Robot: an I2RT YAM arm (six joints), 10 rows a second.
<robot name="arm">
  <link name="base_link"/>
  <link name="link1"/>
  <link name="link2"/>
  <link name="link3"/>
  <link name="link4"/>
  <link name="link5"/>
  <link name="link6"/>
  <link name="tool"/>
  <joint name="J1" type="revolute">
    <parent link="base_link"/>
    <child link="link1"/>
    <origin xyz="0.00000 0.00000 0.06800" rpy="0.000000 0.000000 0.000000"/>
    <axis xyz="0 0 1"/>
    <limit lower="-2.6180" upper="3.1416"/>
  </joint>
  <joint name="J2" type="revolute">
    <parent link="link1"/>
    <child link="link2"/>
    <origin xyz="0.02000 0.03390 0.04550" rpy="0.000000 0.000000 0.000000"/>
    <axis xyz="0 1 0"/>
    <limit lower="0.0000" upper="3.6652"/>
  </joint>
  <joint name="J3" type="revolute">
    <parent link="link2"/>
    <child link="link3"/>
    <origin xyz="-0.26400 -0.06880 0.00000" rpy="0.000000 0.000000 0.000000"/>
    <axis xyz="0 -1 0"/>
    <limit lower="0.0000" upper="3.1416"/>
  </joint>
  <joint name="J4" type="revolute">
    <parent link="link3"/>
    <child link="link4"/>
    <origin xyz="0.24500 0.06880 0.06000" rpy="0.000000 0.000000 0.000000"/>
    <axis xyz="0 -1 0"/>
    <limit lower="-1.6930" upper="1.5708"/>
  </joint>
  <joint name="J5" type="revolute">
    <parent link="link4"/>
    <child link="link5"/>
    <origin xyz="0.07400 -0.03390 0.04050" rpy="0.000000 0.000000 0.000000"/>
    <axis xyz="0 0 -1"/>
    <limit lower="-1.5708" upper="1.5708"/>
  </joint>
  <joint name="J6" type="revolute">
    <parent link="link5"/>
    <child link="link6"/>
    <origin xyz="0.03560 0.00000 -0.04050" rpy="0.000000 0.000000 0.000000"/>
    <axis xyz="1 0 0"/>
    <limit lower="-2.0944" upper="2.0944"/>
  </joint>
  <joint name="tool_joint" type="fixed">
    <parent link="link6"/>
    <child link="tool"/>
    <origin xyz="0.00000 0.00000 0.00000" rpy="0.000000 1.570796 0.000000"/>
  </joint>
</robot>
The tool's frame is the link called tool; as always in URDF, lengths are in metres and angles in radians.
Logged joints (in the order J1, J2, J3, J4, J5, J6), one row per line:
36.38, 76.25, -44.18, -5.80, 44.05, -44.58
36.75, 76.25, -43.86, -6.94, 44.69, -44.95
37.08, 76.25, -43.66, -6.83, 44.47, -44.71
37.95, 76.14, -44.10, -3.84, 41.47, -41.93
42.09, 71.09, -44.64, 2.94, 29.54, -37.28
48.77, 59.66, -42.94, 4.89, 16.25, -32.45
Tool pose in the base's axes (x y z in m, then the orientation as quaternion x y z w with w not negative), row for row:
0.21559, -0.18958, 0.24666, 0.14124, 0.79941, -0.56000, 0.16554
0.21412, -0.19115, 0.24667, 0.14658, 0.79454, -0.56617, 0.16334
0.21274, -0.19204, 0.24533, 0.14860, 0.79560, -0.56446, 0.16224
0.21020, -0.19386, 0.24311, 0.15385, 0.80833, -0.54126, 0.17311
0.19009, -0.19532, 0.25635, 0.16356, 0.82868, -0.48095, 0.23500
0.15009, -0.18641, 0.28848, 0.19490, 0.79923, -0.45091, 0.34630
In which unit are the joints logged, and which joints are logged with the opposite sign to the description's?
The joints are logged in degrees. Opposite sign: J1, J3, J4.
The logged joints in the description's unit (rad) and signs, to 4 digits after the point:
-0.6350, 1.3308, 0.7711, 0.1012, 0.7688, -0.7781
-0.6414, 1.3308, 0.7655, 0.1211, 0.7800, -0.7845
-0.6472, 1.3308, 0.7620, 0.1192, 0.7761, -0.7803
-0.6624, 1.3289, 0.7697, 0.0670, 0.7238, -0.7318
-0.7346, 1.2408, 0.7791, -0.0513, 0.5156, -0.6507
-0.8512, 1.0413, 0.7494, -0.0853, 0.2836, -0.5664

